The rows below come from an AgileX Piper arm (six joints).
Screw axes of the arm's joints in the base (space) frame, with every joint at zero. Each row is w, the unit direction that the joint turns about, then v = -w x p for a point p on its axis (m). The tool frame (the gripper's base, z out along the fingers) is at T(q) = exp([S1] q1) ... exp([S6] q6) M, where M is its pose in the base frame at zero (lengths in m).
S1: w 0 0 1 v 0 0 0
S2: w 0 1 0 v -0.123 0 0
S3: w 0 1 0 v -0.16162 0 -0.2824
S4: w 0.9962 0 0.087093 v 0 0.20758 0
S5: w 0 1 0 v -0.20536 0 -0.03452
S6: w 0.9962 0 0.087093 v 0 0.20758 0
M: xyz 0.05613 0 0.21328 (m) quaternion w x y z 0.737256 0 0.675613 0
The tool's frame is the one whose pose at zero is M.
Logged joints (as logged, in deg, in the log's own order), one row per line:
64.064 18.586 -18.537 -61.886 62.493 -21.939
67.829 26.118 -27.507 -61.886 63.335 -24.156
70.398 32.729 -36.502 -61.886 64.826 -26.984
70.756 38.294 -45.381 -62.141 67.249 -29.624
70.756 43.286 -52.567 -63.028 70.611 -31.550
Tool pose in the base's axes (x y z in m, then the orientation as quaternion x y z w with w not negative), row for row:
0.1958 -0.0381 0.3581 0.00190 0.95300 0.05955 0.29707
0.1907 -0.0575 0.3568 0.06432 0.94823 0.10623 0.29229
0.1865 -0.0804 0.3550 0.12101 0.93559 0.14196 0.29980
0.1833 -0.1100 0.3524 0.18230 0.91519 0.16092 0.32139
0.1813 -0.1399 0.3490 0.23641 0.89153 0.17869 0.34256
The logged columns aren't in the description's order. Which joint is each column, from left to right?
Columns, left to right: q5, q4, q1, q3, q2, q6.
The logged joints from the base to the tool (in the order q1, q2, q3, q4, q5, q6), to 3 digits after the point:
-18.537 62.493 -61.886 18.586 64.064 -21.939
-27.507 63.335 -61.886 26.118 67.829 -24.156
-36.502 64.826 -61.886 32.729 70.398 -26.984
-45.381 67.249 -62.141 38.294 70.756 -29.624
-52.567 70.611 -63.028 43.286 70.756 -31.550

